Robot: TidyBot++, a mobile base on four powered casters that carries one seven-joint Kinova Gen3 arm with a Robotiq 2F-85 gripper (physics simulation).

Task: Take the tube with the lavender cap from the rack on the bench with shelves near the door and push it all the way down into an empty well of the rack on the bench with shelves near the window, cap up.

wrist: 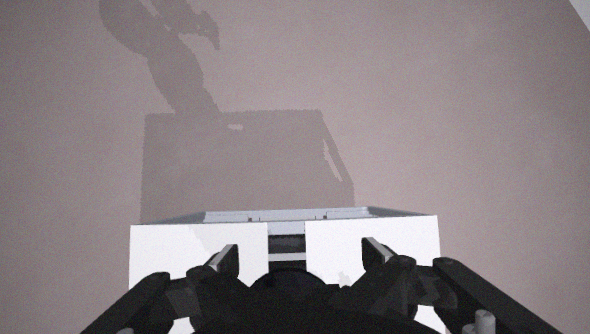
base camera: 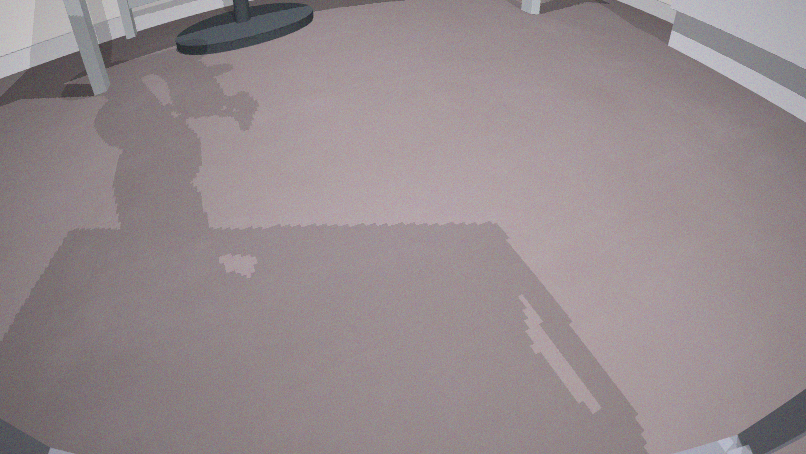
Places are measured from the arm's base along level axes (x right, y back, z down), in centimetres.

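Pixels of known places: gripper, between the fingertips: (wrist: 300, 254).
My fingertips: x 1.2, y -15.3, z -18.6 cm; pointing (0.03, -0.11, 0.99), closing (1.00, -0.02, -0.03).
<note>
For each thing: its middle in the pictures, then the offset to it from my fingertips. "pt": a spot on its surface instead. Level surfaces: height alone.
- dark round foot, a spot on its surface: (base camera: 245, 31) pt dy -112.3, dx -42.3, dz +55.2 cm
- pale leg, a spot on its surface: (base camera: 89, 50) pt dy -87.8, dx -79.4, dz +45.5 cm
- floor, height of its surface: dz +58.2 cm
My gripper (wrist: 300, 254) is open, with its two black fingers wide apart over the white top of my own base in the wrist view. No tube shows between the fingers. The tube with the lavender cap, the two racks and the bench tops do not show in either view.
In the base view, a dark round foot (base camera: 245, 31) with a post stands at the back left, beside a pale leg (base camera: 89, 50). Another pale leg (base camera: 530, 5) shows at the top. A white wall or cabinet side (base camera: 750, 33) is at the upper right. Shadows of the base and arm lie on the floor (base camera: 423, 140).
</note>
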